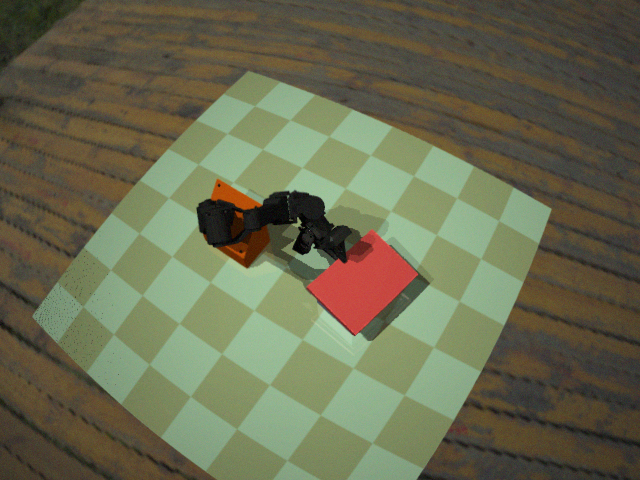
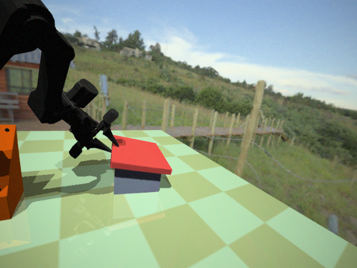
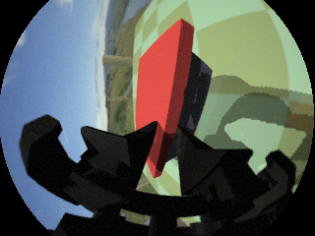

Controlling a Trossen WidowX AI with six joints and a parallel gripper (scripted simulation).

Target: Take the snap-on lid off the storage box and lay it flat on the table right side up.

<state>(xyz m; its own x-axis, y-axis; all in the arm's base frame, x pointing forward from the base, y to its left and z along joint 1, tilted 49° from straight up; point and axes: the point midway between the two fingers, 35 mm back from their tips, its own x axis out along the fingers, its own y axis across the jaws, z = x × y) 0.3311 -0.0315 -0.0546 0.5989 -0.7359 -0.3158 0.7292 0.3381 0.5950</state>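
Now: the red lid 70 mm ahead of my gripper tip, 20 mm to the right of it and 10 mm below it. The rest, counted from my gripper tip: grey-blue storage box 70 mm ahead, 20 mm to the right, 60 mm below.
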